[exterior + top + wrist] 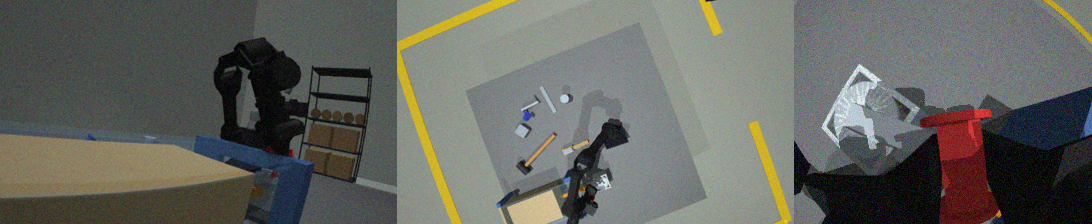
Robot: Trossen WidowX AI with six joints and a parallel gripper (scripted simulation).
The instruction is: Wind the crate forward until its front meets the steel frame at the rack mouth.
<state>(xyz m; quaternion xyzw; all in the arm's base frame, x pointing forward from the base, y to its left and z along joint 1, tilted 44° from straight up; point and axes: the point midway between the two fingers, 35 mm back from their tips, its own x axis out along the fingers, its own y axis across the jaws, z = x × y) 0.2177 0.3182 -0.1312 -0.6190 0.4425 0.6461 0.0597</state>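
My gripper tip is 3 cm to the left of the winch handle, 3 cm above it and 2 cm past it. The rest, counted from my gripper tip: blue steel frame 8 cm ahead, 3 cm to the right, 3 cm below; red knob 1 cm to the right, 1 cm ahead; winch 10 cm below, 9 cm behind, 7 cm to the right.
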